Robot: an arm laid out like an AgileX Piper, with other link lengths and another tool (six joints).
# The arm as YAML. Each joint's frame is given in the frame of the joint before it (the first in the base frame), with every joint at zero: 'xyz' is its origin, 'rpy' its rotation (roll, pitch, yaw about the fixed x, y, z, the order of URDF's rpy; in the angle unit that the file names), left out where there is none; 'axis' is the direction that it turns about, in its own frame. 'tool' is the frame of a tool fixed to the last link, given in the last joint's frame.
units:
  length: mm
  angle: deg
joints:
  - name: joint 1
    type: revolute
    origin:
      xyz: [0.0, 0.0, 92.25]
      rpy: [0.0, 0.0, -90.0]
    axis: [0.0, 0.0, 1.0]
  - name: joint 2
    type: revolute
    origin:
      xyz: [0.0, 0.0, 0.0]
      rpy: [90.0, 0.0, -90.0]
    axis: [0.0, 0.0, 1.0]
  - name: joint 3
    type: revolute
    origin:
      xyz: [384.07, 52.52, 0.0]
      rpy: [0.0, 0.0, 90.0]
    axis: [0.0, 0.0, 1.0]
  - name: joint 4
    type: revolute
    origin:
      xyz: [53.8, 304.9, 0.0]
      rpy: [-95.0, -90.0, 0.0]
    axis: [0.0, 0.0, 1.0]
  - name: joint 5
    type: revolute
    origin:
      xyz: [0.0, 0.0, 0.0]
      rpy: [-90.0, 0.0, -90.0]
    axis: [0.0, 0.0, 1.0]
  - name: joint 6
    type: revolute
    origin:
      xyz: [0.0, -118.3, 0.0]
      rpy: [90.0, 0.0, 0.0]
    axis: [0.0, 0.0, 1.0]
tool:
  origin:
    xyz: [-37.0, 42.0, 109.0]
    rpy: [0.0, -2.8, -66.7]
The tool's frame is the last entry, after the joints.
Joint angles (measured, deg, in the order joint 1, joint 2, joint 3, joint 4, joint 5, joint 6), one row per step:
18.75 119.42 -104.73 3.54 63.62 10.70
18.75 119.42 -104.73 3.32 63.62 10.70
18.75 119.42 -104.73 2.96 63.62 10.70
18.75 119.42 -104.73 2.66 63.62 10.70
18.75 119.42 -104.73 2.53 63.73 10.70
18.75 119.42 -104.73 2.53 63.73 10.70
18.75 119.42 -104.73 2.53 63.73 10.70
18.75 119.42 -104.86 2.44 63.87 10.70
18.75 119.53 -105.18 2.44 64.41 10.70
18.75 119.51 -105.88 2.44 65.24 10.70
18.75 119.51 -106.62 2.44 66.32 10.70
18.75 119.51 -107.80 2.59 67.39 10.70
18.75 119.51 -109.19 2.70 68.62 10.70
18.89 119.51 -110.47 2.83 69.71 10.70
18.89 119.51 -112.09 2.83 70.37 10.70
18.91 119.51 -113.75 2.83 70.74 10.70
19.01 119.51 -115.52 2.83 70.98 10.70
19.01 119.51 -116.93 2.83 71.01 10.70
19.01 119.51 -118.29 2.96 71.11 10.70
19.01 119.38 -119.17 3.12 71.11 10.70
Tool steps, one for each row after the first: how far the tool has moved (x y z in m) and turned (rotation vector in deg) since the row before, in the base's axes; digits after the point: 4 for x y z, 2 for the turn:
0.0002 -0.0007 -0.0002 -0.21 -0.07 0.04
0.0003 -0.0011 -0.0003 -0.34 -0.11 0.06
0.0003 -0.0009 -0.0002 -0.28 -0.10 0.05
-0.0003 -0.0005 -0.0003 -0.16 0.06 0.03
0.0000 0.0000 0.0000 0.00 0.00 0.00
0.0000 0.0000 0.0000 0.00 0.00 0.00
0.0001 -0.0003 0.0006 -0.09 -0.02 0.02
-0.0005 -0.0001 0.0001 -0.10 0.31 0.02
-0.0003 0.0000 0.0038 -0.03 0.11 0.03
-0.0010 -0.0002 0.0034 -0.10 0.32 0.05
0.0004 0.0008 0.0067 0.18 -0.06 0.03
0.0005 0.0007 0.0079 0.16 -0.12 0.04
-0.0002 0.0022 0.0074 0.19 -0.14 0.18
0.0029 0.0011 0.0106 0.31 -0.91 0.03
0.0037 0.0015 0.0115 0.42 -1.22 0.04
0.0037 0.0025 0.0126 0.50 -1.45 0.11
0.0036 0.0012 0.0105 0.45 -1.30 0.00
0.0029 0.0015 0.0101 0.53 -1.15 0.01
0.0015 0.0011 0.0083 0.48 -0.90 0.01

